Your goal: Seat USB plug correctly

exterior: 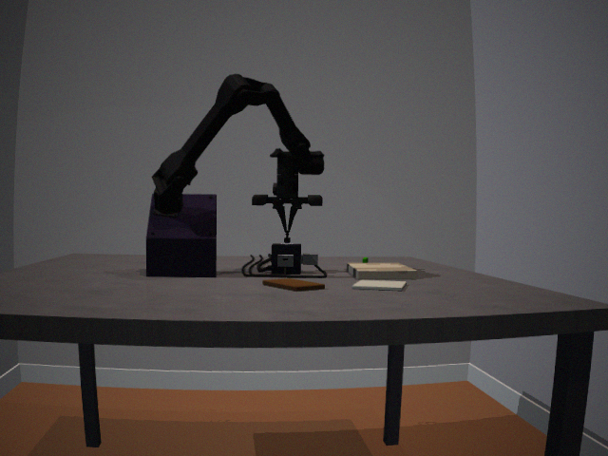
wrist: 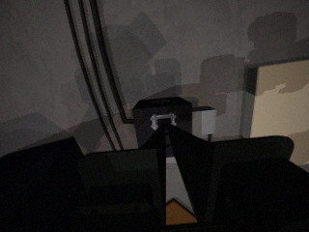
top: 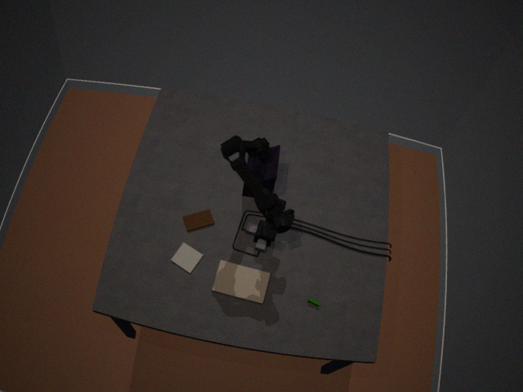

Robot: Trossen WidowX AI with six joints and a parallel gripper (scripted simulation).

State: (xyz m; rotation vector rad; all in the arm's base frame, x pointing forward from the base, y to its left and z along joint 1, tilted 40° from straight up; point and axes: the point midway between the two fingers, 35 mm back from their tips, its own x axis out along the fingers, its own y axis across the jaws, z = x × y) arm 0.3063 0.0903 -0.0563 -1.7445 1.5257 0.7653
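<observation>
Right now my gripper tip is 2 cm above the dark USB plug. Also, from my gripper tip: large beige slab: 25 cm ahead, 5 cm to the right, 10 cm below; then brown pad: 2 cm ahead, 32 cm to the right, 10 cm below; then light-rimmed socket: 4 cm below.
</observation>
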